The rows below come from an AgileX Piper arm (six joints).
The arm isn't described. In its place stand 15 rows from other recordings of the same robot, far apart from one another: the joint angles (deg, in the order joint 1, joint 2, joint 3, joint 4, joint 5, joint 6), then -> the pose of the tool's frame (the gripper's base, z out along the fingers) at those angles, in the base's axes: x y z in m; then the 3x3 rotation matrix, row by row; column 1 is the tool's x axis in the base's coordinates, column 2 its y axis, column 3 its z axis.
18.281, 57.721, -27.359, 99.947, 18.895, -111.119 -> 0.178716 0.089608 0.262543; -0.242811 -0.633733 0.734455; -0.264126 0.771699 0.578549; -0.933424 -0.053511 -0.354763
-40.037, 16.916, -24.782, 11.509, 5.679, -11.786 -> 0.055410 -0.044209 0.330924; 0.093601 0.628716 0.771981; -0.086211 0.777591 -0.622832; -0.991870 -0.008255 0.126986
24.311, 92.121, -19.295, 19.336, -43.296, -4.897 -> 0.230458 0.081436 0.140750; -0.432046 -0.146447 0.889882; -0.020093 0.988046 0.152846; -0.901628 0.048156 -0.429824
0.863, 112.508, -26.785, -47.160, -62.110, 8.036 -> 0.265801 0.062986 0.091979; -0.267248 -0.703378 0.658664; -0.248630 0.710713 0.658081; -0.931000 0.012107 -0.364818
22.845, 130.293, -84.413, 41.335, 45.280, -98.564 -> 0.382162 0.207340 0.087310; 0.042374 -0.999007 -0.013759; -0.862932 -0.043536 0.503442; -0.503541 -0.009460 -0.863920
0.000, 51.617, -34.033, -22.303, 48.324, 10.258 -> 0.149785 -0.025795 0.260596; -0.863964 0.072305 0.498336; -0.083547 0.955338 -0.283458; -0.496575 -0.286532 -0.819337
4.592, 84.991, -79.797, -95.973, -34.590, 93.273 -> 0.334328 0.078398 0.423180; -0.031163 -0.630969 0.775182; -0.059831 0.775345 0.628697; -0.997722 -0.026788 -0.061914
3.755, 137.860, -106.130, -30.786, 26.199, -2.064 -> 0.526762 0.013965 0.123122; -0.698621 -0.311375 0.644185; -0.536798 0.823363 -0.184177; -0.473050 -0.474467 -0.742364
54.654, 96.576, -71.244, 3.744, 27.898, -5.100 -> 0.214160 0.306761 0.264807; -0.405106 -0.840142 0.360624; -0.625151 0.542362 0.561275; -0.667139 0.001932 -0.744930
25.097, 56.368, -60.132, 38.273, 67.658, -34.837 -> 0.126831 0.116974 0.379398; -0.488641 -0.849865 0.197380; -0.510676 0.462020 0.725085; -0.707418 0.253509 -0.659768
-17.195, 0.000, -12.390, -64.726, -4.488, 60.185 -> 0.036285 -0.004488 0.287534; 0.296848 0.255015 0.920244; -0.173295 0.962067 -0.210704; -0.939069 -0.096926 0.329780
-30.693, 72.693, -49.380, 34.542, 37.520, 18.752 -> 0.232724 -0.101598 0.280150; -0.236186 0.686026 0.688174; 0.943357 0.331709 -0.006907; -0.233012 0.647563 -0.725512
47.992, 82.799, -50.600, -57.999, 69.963, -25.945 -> 0.216494 0.132040 0.258393; -0.072851 -0.761870 0.643621; -0.817739 -0.323813 -0.475865; 0.570960 -0.560981 -0.599421
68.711, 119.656, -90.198, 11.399, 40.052, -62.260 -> 0.152697 0.423745 0.184390; 0.565001 -0.824138 0.039638; -0.745711 -0.489495 0.452006; -0.353113 -0.284942 -0.891134
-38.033, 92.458, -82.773, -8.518, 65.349, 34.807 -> 0.255169 -0.215150 0.320277; -0.296516 0.936618 0.186612; 0.884244 0.343071 -0.316884; -0.360820 0.071049 -0.929925
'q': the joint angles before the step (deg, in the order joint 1, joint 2, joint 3, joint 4, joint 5, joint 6). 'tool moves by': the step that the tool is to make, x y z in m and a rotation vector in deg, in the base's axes. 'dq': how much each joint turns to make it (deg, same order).
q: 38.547, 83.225, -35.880, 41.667, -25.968, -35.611
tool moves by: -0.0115, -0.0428, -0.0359, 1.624, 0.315, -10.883
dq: -4.037, 0.841, 10.363, -2.188, -11.339, 9.701
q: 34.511, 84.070, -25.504, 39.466, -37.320, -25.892
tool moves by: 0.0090, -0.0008, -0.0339, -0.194, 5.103, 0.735
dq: -2.623, 7.930, 0.573, -8.728, -1.067, 9.222
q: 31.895, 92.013, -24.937, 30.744, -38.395, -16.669
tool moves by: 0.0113, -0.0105, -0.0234, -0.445, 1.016, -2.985
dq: -3.308, 6.627, 0.009, -3.605, -4.726, 4.437
